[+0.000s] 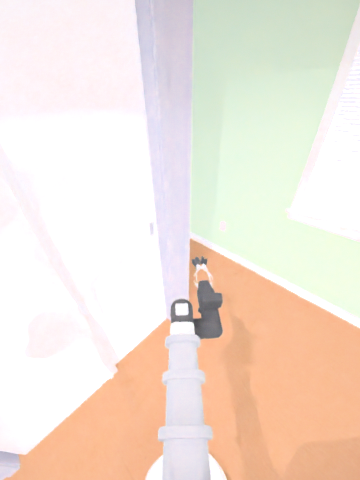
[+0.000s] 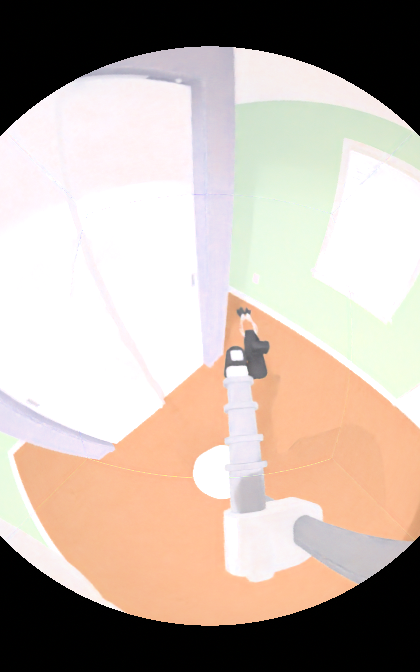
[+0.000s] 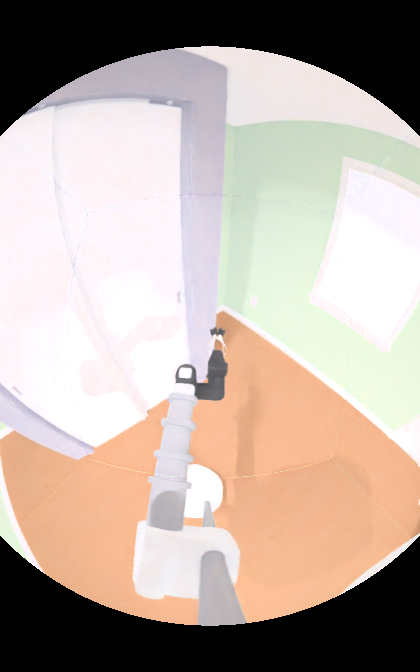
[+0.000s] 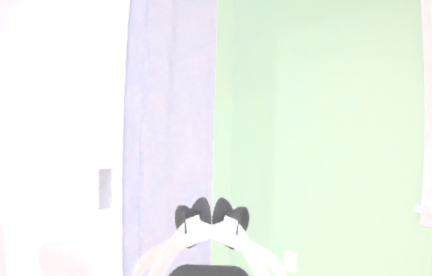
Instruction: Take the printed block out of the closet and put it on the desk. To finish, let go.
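Note:
The closet's white sliding doors fill its opening at the left and look closed. A small grey recessed pull sits near the right edge of the right panel. My gripper is shut, its dark fingertips nearly together, with no object visible between them. It points ahead, right of the pull, by the right edge of the lavender closet frame. The printed block and desk do not show.
A green wall stands ahead to the right, with a window and a small outlet. The orange-brown floor meets a white baseboard.

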